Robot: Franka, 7 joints.
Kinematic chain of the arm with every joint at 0, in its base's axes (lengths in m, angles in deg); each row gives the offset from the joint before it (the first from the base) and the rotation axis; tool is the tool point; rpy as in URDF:
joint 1: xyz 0 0 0.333 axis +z
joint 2: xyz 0 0 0 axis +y
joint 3: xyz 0 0 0.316 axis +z
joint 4: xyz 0.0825 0 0 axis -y
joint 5: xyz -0.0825 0 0.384 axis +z
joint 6: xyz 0 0 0 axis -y
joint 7: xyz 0.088 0 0 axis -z
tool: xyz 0 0 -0.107 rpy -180 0 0
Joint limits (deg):
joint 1: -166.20..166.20
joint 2: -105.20..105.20
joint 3: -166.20..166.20
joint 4: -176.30..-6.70
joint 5: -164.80..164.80
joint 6: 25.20..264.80
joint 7: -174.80..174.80
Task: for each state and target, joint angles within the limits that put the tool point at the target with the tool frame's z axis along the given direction. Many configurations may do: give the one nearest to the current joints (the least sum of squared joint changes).
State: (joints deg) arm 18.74 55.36 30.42 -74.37 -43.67 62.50 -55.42
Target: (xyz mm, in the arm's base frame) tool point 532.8 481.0 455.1 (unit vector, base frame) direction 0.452 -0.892 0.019
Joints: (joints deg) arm 45.96 46.23 12.61 -58.99 -92.35 60.51 -55.42
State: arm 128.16 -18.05 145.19 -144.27 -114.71 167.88 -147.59
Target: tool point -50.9 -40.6 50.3 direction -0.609 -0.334 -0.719
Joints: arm 145.85 -49.80 164.14 -175.14 -131.26 138.24 -147.59
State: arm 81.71 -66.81 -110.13 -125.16 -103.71 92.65 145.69
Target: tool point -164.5 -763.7 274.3 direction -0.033 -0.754 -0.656
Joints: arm 33.18 -87.79 -98.98 -72.11 -107.24 143.47 145.69
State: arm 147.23 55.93 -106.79 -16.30 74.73 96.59 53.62
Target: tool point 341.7 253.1 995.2 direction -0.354 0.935 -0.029
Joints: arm 137.44 0.69 -116.60 -53.49 89.10 89.46 53.62
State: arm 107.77 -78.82 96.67 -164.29 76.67 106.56 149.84
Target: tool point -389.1 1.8 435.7 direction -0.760 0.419 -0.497
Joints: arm 105.85 -95.82 73.89 -154.54 102.46 133.73 149.84
